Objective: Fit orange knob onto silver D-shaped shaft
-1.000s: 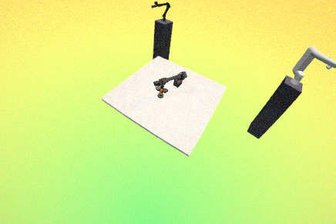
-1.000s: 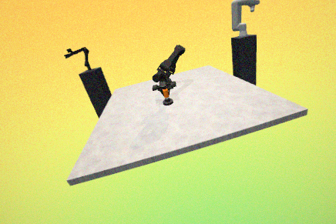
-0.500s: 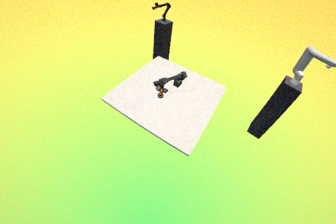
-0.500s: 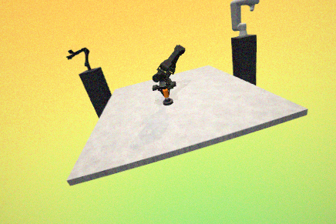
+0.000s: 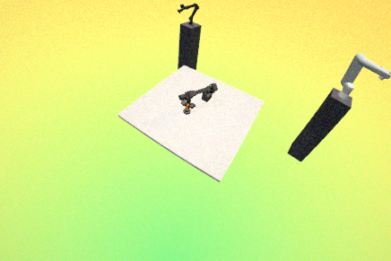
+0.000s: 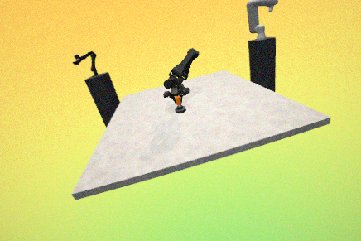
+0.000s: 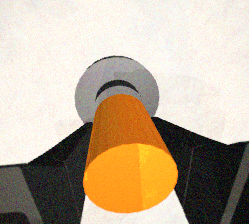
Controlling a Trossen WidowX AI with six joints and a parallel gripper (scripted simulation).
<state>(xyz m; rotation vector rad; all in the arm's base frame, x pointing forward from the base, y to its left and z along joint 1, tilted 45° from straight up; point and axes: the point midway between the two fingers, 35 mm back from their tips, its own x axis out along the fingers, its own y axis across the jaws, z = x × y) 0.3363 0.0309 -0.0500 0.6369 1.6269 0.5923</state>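
Right now my gripper tip is 40 mm above the silver shaft. Round my gripper tip: orange knob: 30 mm above.
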